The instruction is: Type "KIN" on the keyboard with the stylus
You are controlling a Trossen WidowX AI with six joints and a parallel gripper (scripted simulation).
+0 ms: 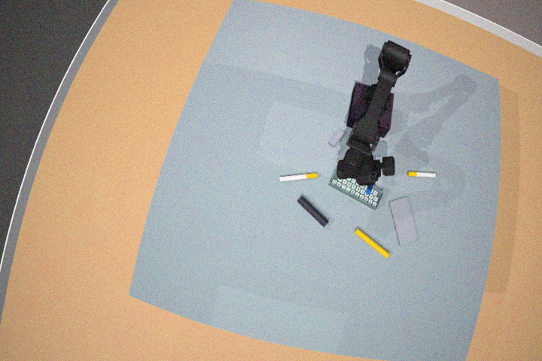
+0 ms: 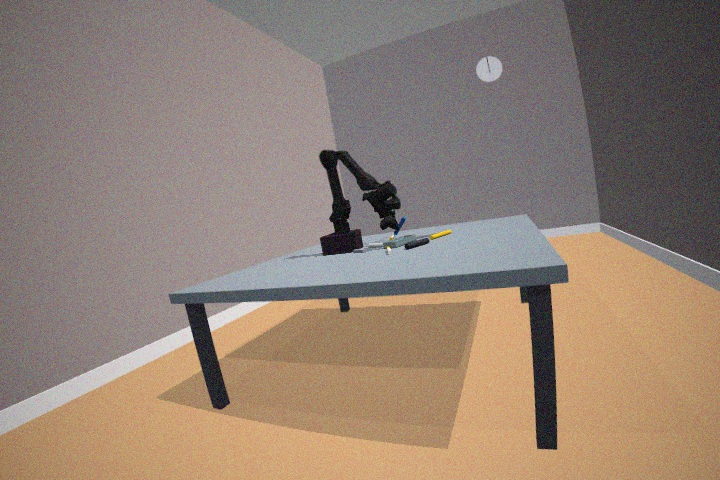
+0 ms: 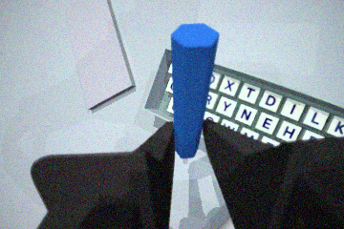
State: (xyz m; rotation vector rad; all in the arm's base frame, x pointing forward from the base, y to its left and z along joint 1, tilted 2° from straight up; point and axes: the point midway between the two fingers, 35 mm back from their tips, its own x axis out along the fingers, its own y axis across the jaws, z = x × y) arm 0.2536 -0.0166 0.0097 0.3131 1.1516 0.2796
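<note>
The blue stylus lies 10 mm below my gripper tip and 10 mm behind it. The rest, counted from my gripper tip: yellow rod 180 mm ahead, 60 mm below, 30 mm to the left; then pale flat pad 150 mm to the left, 100 mm ahead, 60 mm below; then white cylinder 100 mm behind, 60 mm below, 20 mm to the right.
</note>
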